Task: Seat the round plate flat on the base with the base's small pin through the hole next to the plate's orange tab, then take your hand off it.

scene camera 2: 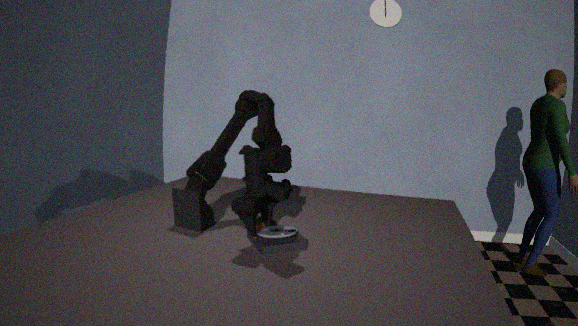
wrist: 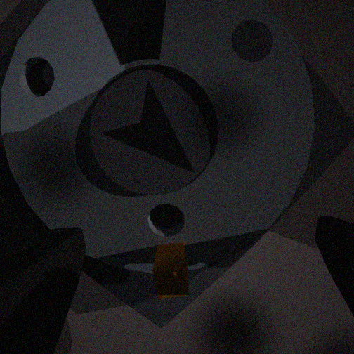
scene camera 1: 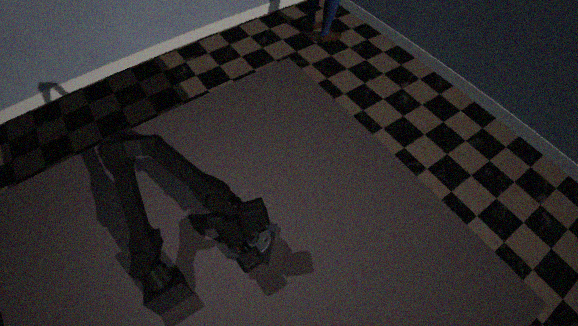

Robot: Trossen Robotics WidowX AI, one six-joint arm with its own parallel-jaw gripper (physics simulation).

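Places are measured from the arm's base along level axes (x ahead, y left, z up), in centimetres.
Pixels of known places: gripper, fingertip midpoint: [scene camera 2: 260, 231] [scene camera 1: 243, 249]; arm's base at its link origin: [scene camera 2: 191, 198] [scene camera 1: 160, 285].
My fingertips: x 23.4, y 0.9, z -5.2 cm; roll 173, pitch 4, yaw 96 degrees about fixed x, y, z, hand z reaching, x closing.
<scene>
For each thing: its top centre in the pictures, then the offset to it from my fingertips. Level surfaces: height alone.
- round grey plate at its top centre: [scene camera 2: 276, 225] [scene camera 1: 251, 235] dx +3.5, dy +2.1, dz +1.7 cm
- dark square base at its top centre: [scene camera 2: 276, 230] [scene camera 1: 252, 237] dx +3.6, dy +2.0, dz +0.5 cm
- brown table top at its surface level: dz -3.4 cm
The round grey plate [scene camera 1: 262, 241] [scene camera 2: 290, 233] [wrist: 260, 165] lies over the dark square base [scene camera 2: 277, 241] [wrist: 330, 125]. I cannot tell whether it is fully flat. Its orange tab [scene camera 2: 259, 227] [wrist: 171, 270] points to the bottom of the wrist view, near a base corner. The hole [wrist: 166, 220] next to the tab looks dark, with a pale inner wall at its left; no pin can be made out in it. My gripper [scene camera 1: 260, 247] [scene camera 2: 263, 228] [wrist: 202, 234] is open and empty, low at the tab side, its fingers wide apart on either side of the tab.
The arm's own mount [scene camera 1: 172, 300] [scene camera 2: 192, 210] stands on the brown table top [scene camera 1: 350, 200] [scene camera 2: 150, 280], with the arm arching from it to the plate. A person in green [scene camera 2: 545, 135] stands beyond the table's right edge. A round clock [scene camera 2: 385, 12] hangs on the wall.
</scene>
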